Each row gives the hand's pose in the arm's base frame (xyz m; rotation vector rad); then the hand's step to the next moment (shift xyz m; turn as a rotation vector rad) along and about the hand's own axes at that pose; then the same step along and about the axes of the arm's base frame.
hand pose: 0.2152 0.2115 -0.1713 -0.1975 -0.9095 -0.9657
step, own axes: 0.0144 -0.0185 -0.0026 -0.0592 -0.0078 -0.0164
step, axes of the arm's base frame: -0.0094 -0.0211 0.0047 -0.0110 0.0239 -0.0561
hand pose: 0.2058 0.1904 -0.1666 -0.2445 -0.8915 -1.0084
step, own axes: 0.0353 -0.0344 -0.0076 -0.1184 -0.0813 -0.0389
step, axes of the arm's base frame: -0.0160 -0.0450 0.0142 -0.0724 0.0088 -0.1297
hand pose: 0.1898 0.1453 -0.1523 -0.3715 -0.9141 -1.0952
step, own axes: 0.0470 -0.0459 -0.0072 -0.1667 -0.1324 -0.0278
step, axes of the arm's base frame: -0.0300 -0.0533 0.0251 -0.1298 0.0224 -0.1695
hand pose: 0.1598 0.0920 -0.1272 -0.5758 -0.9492 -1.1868
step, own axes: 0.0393 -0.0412 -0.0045 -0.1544 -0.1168 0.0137
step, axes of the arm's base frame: -0.0346 -0.0363 0.0274 -0.1270 0.0542 -0.1364
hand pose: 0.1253 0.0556 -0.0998 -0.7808 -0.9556 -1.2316
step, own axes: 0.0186 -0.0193 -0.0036 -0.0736 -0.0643 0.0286
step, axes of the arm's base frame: -0.0172 -0.0143 0.0152 -0.0727 0.0441 -0.0560
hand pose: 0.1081 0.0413 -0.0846 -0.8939 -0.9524 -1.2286
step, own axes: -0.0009 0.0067 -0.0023 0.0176 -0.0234 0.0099
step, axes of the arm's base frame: 0.0068 -0.0010 -0.0019 -0.0227 0.0002 0.0209
